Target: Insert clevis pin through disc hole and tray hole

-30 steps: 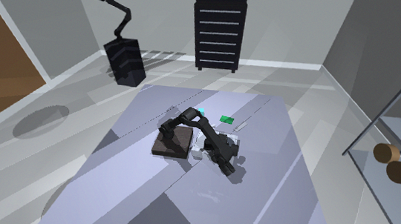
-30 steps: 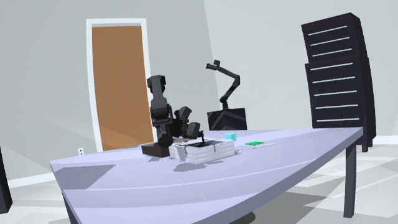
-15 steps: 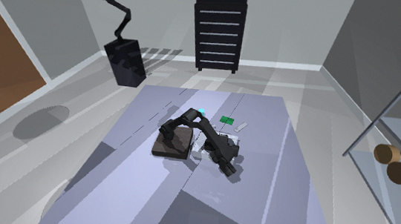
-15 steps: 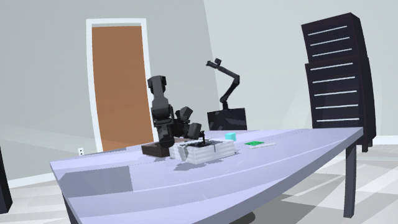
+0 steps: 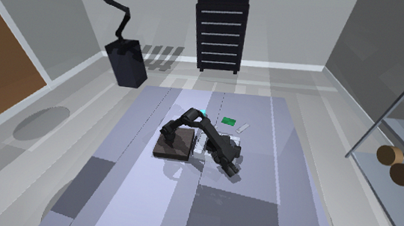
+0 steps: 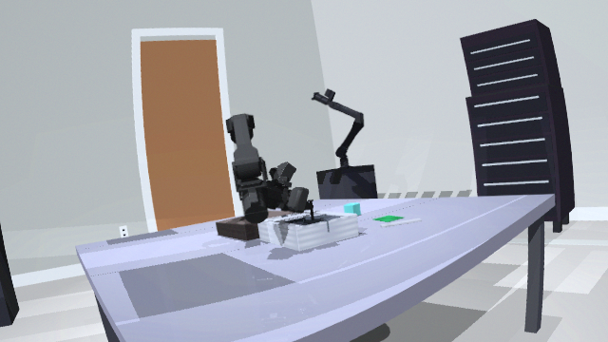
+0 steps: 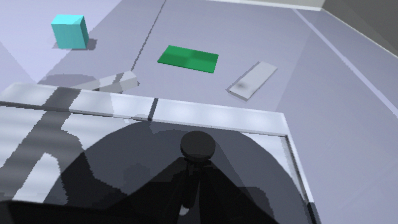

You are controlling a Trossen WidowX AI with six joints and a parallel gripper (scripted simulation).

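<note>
Right now the disc is 40 mm below my gripper tip and 10 mm to the right of it. The rest, counted from my gripper tip: pale flat bar: 230 mm to the left, 100 mm ahead, 90 mm below; then steel tray: 50 mm below, 40 mm behind; then clevis pin: 10 mm below.
</note>
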